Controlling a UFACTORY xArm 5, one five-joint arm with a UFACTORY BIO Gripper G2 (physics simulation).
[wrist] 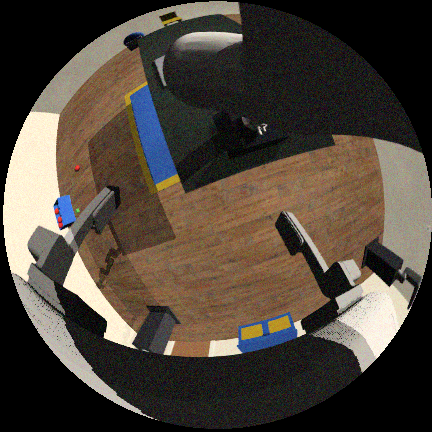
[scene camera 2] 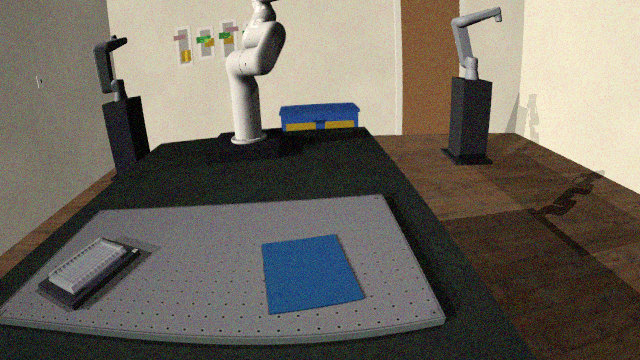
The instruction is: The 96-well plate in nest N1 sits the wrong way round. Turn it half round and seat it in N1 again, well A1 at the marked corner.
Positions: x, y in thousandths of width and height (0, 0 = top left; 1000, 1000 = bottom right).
Scene:
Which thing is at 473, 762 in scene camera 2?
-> A flat blue mat.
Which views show the gripper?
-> The wrist view only.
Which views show the clear 96-well plate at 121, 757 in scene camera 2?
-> Scene camera 2 only.

